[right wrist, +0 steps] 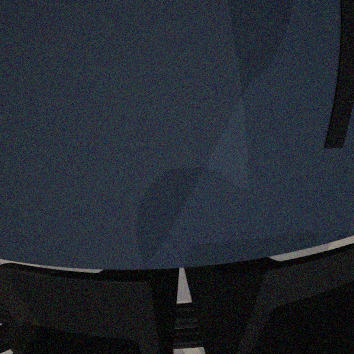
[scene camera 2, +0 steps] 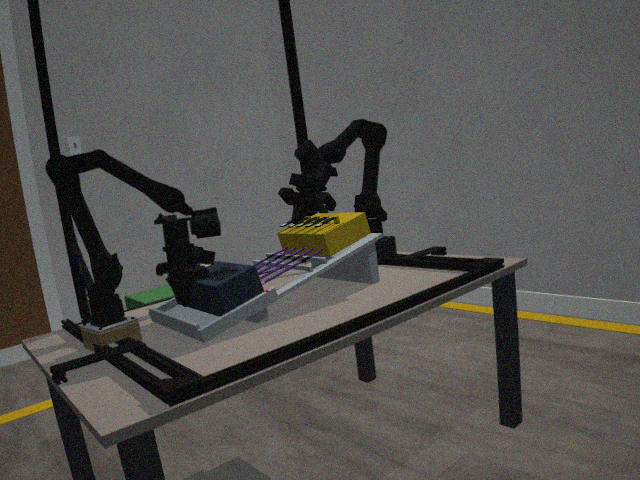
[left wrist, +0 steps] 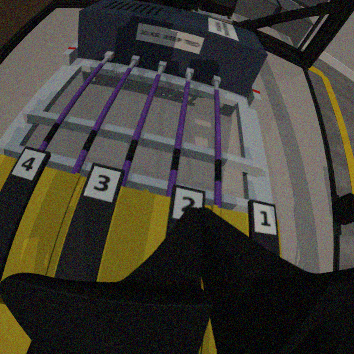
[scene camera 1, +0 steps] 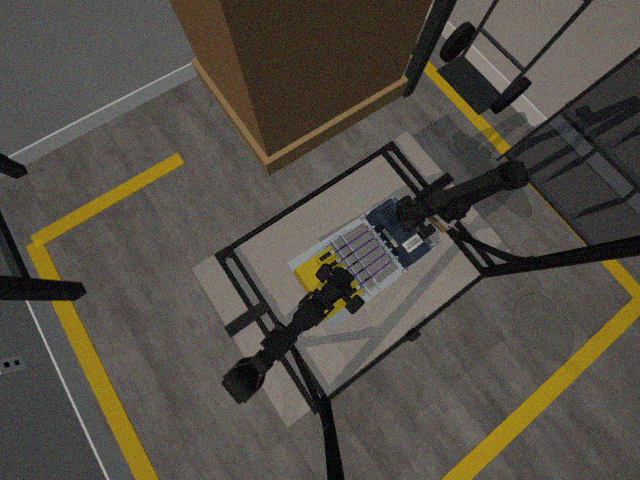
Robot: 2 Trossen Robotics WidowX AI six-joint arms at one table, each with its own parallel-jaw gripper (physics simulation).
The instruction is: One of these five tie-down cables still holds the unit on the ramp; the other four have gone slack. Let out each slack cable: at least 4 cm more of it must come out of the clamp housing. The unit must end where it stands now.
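A yellow clamp housing [scene camera 1: 308, 277] [scene camera 2: 332, 233] [left wrist: 137, 225] sits at the top of a grey ramp [scene camera 2: 347, 263]. Five purple cables [scene camera 1: 363, 254] [scene camera 2: 285, 262] [left wrist: 142, 116] with black bands run from it down to the dark blue unit [scene camera 1: 396, 233] [scene camera 2: 223, 286] [left wrist: 168, 38] [right wrist: 140, 123]. In the left wrist view, black levers are numbered 1 [left wrist: 264, 219], 2 [left wrist: 187, 199], 3 [left wrist: 102, 182] and 4 [left wrist: 27, 164]. My left gripper [scene camera 1: 339, 281] [scene camera 2: 309, 215] [left wrist: 195, 216] is shut and empty, its tip over lever 2. My right gripper [scene camera 1: 413, 215] [right wrist: 182, 273] is shut and empty, close against the unit's far side.
A large brown crate [scene camera 1: 318, 71] and a hand truck [scene camera 1: 475, 81] stand beyond the table. A black frame [scene camera 1: 309, 200] runs around the table top [scene camera 2: 385, 286]. A green block [scene camera 2: 147, 296] lies behind the unit. A black post [scene camera 2: 294, 71] rises behind the housing.
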